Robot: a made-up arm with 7 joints.
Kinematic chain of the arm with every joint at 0, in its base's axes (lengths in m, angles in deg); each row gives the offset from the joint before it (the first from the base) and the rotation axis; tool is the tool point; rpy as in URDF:
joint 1: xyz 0 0 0.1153 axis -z
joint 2: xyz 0 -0.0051 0.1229 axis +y
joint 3: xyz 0 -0.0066 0.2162 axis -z
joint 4: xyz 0 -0.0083 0.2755 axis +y
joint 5: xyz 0 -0.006 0.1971 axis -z
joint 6: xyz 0 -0.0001 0.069 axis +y
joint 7: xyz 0 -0.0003 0.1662 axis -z
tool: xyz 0 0 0 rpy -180 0 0
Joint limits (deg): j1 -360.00..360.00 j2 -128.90..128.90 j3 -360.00..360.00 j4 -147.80..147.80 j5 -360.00..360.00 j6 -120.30..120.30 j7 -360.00..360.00
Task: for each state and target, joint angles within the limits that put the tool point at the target. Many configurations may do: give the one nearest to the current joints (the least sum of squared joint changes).
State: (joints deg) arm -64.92 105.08 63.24 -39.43 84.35 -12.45 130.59
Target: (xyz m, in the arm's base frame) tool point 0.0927 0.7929 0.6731
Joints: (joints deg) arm -75.56 66.35 58.57 -19.37 84.65 -2.62 130.59
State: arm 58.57 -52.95 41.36 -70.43 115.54 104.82 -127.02
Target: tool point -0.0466 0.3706 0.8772
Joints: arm 73.01 -8.22 53.20 -41.44 103.94 80.64 -127.02
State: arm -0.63 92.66 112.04 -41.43 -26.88 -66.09 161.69
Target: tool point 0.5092 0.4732 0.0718
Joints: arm -14.92 99.36 114.18 -45.25 -25.62 -64.77 161.69
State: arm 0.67 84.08 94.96 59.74 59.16 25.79 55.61
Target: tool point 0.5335 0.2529 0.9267
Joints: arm -38.00 46.28 106.91 16.55 65.01 17.99 55.61
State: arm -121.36 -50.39 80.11 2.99 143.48 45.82 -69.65
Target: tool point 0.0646 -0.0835 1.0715
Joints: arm -125.88 0.75 76.25 15.34 141.96 71.60 -69.65
